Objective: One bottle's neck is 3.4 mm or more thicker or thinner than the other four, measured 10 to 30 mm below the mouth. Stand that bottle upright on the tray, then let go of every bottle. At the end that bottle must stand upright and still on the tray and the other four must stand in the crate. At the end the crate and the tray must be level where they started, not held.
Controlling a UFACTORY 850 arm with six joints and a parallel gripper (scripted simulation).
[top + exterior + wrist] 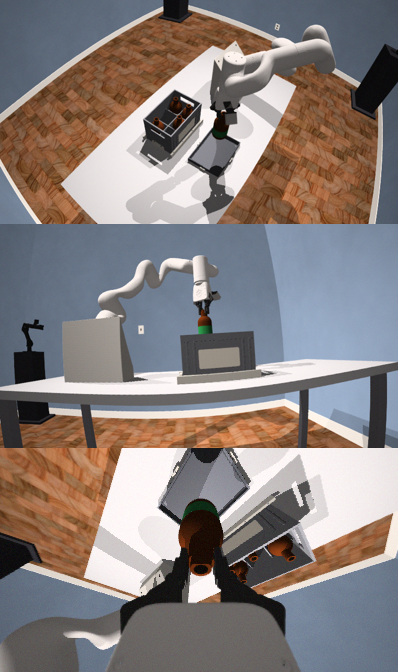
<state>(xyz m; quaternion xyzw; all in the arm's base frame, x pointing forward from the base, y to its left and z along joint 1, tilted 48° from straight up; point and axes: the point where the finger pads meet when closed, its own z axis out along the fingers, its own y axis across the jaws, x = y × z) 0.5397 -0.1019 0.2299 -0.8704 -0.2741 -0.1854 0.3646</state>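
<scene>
Right now the bottle is 7 cm below my hand. Also, from my hand: dark grey crate (27 cm to the right, 24 cm below, 2 cm behind); then dark tray (32 cm below).
</scene>
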